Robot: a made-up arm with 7 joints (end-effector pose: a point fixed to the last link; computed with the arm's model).
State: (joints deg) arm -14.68 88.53 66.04 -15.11 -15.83 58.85 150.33
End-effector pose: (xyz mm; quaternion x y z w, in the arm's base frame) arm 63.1 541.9 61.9 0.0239 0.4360 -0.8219 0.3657
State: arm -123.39 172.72 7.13 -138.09 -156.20 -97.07 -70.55
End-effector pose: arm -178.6 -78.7 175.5 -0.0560 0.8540 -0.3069 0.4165
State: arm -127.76 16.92 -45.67 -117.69 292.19 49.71 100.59
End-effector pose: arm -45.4 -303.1 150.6 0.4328 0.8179 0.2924 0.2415
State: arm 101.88 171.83 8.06 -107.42 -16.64 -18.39 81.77
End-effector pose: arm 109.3 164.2 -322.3 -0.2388 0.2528 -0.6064 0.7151
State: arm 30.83 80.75 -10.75 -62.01 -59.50 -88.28 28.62
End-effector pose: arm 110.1 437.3 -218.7 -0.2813 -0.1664 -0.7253 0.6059
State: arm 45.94 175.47 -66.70 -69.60 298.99 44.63 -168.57
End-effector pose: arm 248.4 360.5 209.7 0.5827 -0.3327 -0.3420 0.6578
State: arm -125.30 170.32 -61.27 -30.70 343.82 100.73 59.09
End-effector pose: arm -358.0 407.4 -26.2 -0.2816 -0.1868 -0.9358 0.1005
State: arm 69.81 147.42 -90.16 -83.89 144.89 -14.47 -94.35
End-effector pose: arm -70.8 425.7 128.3 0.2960 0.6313 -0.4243 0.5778
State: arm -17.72 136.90 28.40 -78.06 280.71 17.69 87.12
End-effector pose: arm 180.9 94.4 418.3 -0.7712 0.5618 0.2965 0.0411
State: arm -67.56 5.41 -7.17 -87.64 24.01 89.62 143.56
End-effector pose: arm 373.2 -175.4 152.9 -0.4650 -0.0495 0.6850 0.5587
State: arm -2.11 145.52 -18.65 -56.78 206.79 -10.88 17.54
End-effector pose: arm 243.3 314.0 321.1 -0.2840 -0.7886 0.4893 0.2411
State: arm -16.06 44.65 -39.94 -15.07 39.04 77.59 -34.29
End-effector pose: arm 194.2 338.4 -386.3 0.1343 0.4617 -0.1145 0.8693
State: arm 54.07 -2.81 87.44 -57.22 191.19 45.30 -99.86
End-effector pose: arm -401.3 175.8 -261.1 0.4307 -0.6824 0.5562 0.1987
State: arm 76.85 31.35 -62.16 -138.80 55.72 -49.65 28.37
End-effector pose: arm -44.4 -158.8 -200.5 -0.4120 -0.3826 0.7053 0.4318
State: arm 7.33 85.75 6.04 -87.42 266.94 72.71 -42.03
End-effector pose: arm 317.5 304.2 -25.5 -0.9039 -0.3969 0.1539 0.0420
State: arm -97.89 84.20 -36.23 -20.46 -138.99 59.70 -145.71
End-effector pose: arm 273.8 391.3 268.9 -0.1321 0.9891 0.0631 0.0187
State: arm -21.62 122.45 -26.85 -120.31 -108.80 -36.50 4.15
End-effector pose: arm 300.3 133.6 45.8 -0.3444 -0.2487 0.8377 0.3432
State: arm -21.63 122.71 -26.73 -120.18 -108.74 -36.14 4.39
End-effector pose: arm 300.3 134.1 47.5 -0.3479 -0.2492 0.8368 0.3414
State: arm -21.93 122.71 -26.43 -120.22 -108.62 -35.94 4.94
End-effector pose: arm 300.4 132.5 50.3 -0.3548 -0.2468 0.8358 0.3385
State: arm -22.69 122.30 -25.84 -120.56 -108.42 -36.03 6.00
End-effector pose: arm 300.4 127.5 54.8 -0.3667 -0.2396 0.8347 0.3338
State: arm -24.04 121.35 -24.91 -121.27 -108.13 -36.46 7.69
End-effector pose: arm 299.9 118.4 61.4 -0.3847 -0.2260 0.8330 0.3272
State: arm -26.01 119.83 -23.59 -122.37 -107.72 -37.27 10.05
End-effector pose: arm 298.4 105.0 70.6 -0.4086 -0.2053 0.8302 0.3189
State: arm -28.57 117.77 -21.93 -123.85 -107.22 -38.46 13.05
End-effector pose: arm 294.9 87.7 82.4 -0.4366 -0.1778 0.8258 0.3096
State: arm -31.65 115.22 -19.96 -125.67 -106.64 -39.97 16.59
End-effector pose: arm 288.4 67.3 96.6 -0.4673 -0.1439 0.8189 0.3006
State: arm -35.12 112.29 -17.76 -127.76 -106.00 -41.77 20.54
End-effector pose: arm 278.2 45.4 112.4 -0.4980 -0.1055 0.8094 0.2928
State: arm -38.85 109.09 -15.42 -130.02 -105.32 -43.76 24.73
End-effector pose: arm 263.9 23.2 129.0 -0.5271 -0.0642 0.7973 0.2872
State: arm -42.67 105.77 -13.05 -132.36 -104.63 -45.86 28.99
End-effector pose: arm 245.9 2.4 144.9 -0.5527 -0.0224 0.7831 0.2841
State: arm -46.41 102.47 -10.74 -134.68 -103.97 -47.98 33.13
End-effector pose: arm 225.3 -15.8 159.0 -0.5743 0.0174 0.7677 0.2838
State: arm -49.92 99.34 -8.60 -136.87 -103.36 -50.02 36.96
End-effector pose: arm 203.6 -30.8 170.6 -0.5914 0.0534 0.7522 0.2858
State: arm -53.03 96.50 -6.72 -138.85 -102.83 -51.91 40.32
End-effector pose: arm 182.8 -42.4 179.1 -0.6041 0.0839 0.7377 0.2894
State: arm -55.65 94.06 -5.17 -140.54 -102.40 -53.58 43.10
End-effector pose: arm 164.4 -50.9 184.8 -0.6132 0.1082 0.7253 0.2936
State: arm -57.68 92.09 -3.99 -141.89 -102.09 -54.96 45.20
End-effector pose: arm 149.7 -56.6 188.2 -0.6192 0.1261 0.7155 0.2980
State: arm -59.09 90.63 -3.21 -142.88 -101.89 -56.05 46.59
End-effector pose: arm 139.3 -60.3 189.7 -0.6224 0.1376 0.7089 0.3018
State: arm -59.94 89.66 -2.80 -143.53 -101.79 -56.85 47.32
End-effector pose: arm 132.9 -62.5 190.2 -0.6236 0.1433 0.7054 0.3049
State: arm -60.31 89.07 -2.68 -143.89 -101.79 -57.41 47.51
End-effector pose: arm 130.1 -63.7 189.9 -0.6233 0.1448 0.7043 0.3074
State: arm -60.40 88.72 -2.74 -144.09 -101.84 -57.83 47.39
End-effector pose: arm 129.4 -64.3 189.1 -0.6220 0.1436 0.7048 0.3093
